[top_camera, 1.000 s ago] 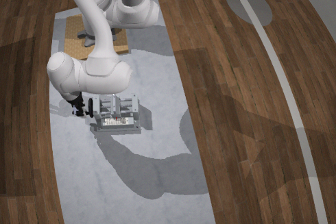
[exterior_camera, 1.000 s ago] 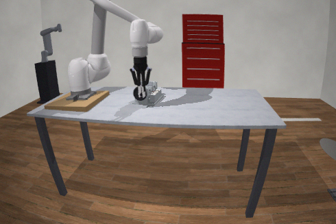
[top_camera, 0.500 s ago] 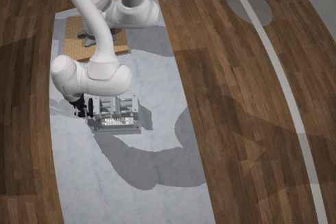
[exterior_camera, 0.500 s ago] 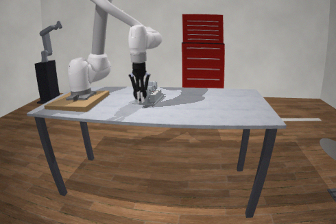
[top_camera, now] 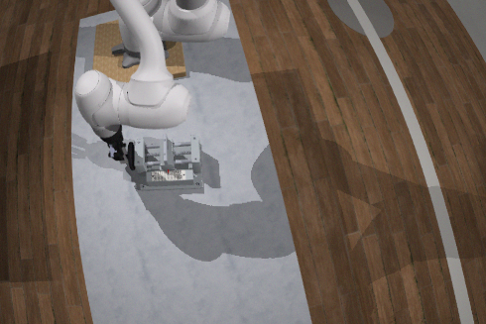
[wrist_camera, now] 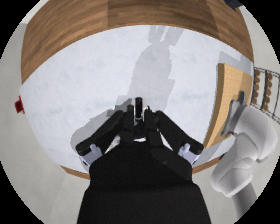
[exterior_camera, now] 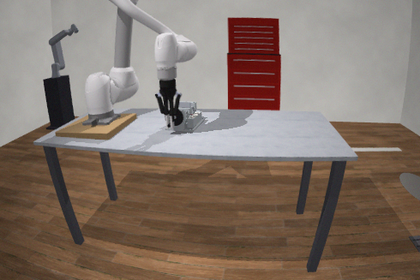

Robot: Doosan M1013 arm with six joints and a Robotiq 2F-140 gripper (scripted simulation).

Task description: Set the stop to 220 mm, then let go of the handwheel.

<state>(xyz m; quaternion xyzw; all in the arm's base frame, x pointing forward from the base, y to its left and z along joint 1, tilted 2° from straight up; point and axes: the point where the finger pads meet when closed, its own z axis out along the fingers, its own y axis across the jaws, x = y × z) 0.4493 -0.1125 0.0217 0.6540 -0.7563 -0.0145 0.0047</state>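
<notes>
Now: the grey stop fixture 14 cm to the left of my hand, 4 cm ahead of it and 3 cm above it. From my hand the other things lie so: black handwheel (2 cm to the left, 1 cm below, 1 cm ahead).
</notes>
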